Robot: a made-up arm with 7 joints.
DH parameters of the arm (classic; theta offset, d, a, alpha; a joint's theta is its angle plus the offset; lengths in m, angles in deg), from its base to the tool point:
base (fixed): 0 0 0 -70
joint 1: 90 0 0 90
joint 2: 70 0 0 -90
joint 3: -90 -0.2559 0.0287 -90
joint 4: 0 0 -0.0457 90
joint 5: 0 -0.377 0 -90
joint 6: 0 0 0 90
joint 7: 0 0 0 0
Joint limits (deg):
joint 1: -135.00..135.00
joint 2: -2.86..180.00
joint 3: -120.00..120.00
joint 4: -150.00..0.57
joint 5: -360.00..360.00
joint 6: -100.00..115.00
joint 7: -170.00..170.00
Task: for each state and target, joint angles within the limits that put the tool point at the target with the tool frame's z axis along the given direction. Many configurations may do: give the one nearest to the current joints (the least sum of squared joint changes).
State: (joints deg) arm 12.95 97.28 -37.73 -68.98 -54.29 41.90 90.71
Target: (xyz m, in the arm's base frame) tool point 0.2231 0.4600 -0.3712 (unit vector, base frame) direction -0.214 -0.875 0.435
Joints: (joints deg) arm -7.90 56.92 -26.52 -28.62 -18.34 26.43 90.71
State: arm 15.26 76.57 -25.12 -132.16 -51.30 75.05 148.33
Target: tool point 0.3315 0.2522 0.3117 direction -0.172 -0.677 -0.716
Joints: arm -25.50 100.50 14.44 -85.41 -25.14 59.07 148.33
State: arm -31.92 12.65 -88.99 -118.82 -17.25 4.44 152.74
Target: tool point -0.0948 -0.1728 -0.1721 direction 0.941 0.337 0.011
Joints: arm -70.19 18.17 -120.00 -149.89 -9.04 -5.77 152.74
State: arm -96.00 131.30 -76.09 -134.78 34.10 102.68 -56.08
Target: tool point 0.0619 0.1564 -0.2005 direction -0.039 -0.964 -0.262
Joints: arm -44.28 141.76 -118.94 -149.88 -16.86 115.00 -56.08
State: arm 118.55 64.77 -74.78 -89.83 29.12 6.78 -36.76
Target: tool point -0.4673 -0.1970 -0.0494 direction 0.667 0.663 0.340
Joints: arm 114.97 44.51 -63.86 -88.77 20.95 11.54 -36.76
